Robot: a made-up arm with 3 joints.
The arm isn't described. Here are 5 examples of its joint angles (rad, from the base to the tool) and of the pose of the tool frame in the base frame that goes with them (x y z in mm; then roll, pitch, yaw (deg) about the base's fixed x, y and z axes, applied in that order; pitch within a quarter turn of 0, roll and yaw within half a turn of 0).
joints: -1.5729 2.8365 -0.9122
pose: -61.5 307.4 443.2 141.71 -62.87 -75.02
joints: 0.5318 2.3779 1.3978
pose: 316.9 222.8 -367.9 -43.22 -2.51 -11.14
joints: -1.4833 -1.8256 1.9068
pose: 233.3 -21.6 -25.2 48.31 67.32 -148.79
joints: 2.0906 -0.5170 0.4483
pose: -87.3 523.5 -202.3 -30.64 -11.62 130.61
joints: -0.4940 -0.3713 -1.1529
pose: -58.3 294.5 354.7 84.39 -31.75 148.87
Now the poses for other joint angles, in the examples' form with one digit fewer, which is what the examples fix.
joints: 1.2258 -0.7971 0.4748
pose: -252 418 73 9.8 -45.5 127.5
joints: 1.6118 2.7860 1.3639
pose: 532 65 5 -28.1 -59.9 -42.4
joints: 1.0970 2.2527 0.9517
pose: 478 249 -297 -25.7 -11.5 -23.7
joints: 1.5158 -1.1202 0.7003
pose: -258 278 6 -14.1 -47.1 162.6
